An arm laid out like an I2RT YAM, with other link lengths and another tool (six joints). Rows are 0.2 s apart.
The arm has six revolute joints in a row. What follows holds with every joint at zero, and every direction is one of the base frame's.
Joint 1 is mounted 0.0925 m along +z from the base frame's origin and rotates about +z.
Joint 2 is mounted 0.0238 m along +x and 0.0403 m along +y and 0.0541 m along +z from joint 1 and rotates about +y.
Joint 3 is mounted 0.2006 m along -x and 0.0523 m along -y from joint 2 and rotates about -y.
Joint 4 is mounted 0.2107 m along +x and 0.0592 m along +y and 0.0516 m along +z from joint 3 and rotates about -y.
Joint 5 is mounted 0.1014 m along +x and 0.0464 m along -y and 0.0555 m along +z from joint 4 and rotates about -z.
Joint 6 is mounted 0.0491 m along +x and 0.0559 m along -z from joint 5 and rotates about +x.
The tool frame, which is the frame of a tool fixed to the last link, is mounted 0.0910 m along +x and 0.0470 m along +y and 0.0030 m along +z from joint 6; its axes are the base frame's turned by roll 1.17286, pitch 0.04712 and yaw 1.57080 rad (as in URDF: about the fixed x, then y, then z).
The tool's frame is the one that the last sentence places.
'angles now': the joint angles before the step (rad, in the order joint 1, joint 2, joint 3, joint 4, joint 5, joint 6). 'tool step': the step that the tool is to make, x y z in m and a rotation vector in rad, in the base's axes. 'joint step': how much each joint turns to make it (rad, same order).
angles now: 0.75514, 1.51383, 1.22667, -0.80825, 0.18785, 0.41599
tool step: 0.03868, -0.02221, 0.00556, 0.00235, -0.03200, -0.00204
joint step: -0.13981, 0.04171, 0.04658, 0.04282, -0.04983, -0.13150
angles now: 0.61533, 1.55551, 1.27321, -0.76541, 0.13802, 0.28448
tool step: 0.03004, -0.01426, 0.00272, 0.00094, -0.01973, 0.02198
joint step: -0.09768, 0.06834, 0.06965, 0.02796, -0.05292, -0.10845
